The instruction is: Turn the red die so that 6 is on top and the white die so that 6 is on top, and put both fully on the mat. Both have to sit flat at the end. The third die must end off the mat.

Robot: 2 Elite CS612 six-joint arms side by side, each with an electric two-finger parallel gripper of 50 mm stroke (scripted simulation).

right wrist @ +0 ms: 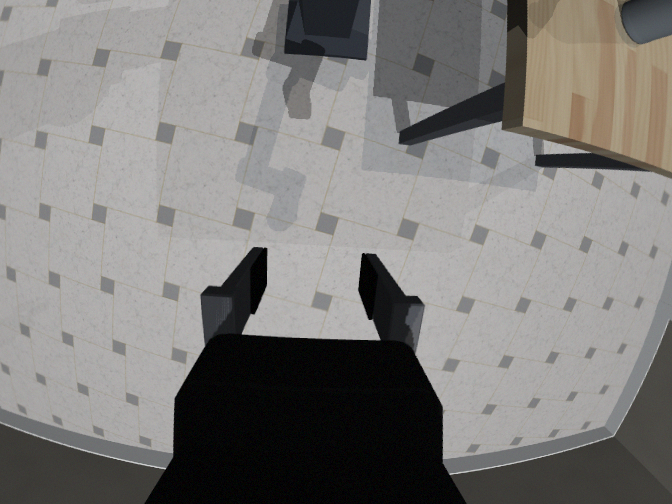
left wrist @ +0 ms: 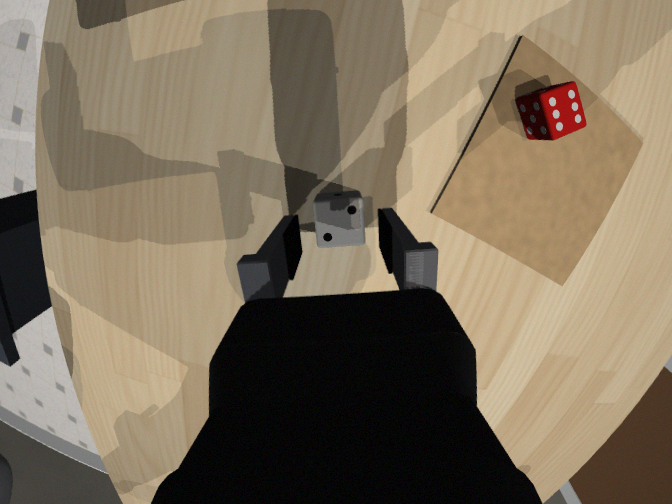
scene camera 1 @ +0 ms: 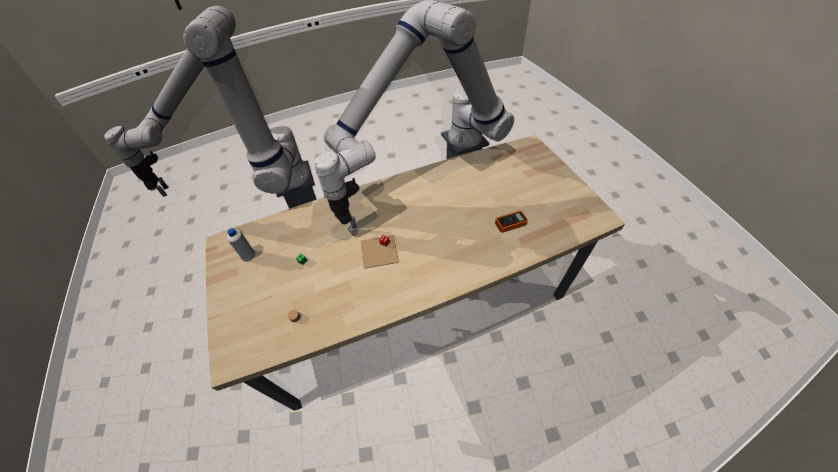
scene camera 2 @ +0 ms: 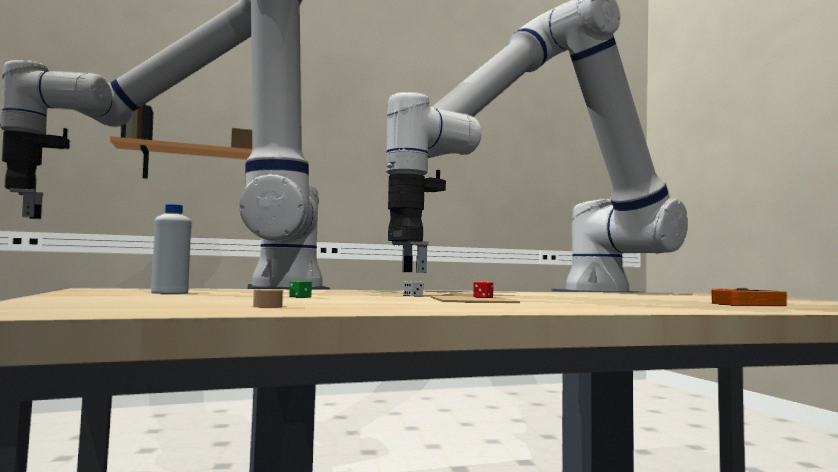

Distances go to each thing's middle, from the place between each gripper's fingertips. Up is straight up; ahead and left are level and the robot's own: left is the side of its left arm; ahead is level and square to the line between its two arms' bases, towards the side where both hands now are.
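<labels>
From my left hand [scene camera 2: 414, 272], the white die [left wrist: 339, 216] is 50 mm below. The brown mat [scene camera 1: 374, 254] is 60 mm below my left hand, 140 mm ahead of it and 80 mm to the left of it. As for the orange multimeter [scene camera 2: 741, 296], it is 50 mm below that left hand, 660 mm to the left and 170 mm ahead. The grey bottle [scene camera 2: 172, 235] is 10 mm above my left hand, 470 mm to the right of it and 20 mm behind it.
Relative to the grey bottle, my right hand [scene camera 2: 31, 217] is 90 mm above it, 390 mm short of it and 370 mm to the right of it. I find the white die 160 mm below my right hand, 410 mm ahead of it and 850 mm to the left of it, while the brown mat is 170 mm below my right hand, 930 mm to the left and 550 mm ahead.
</labels>
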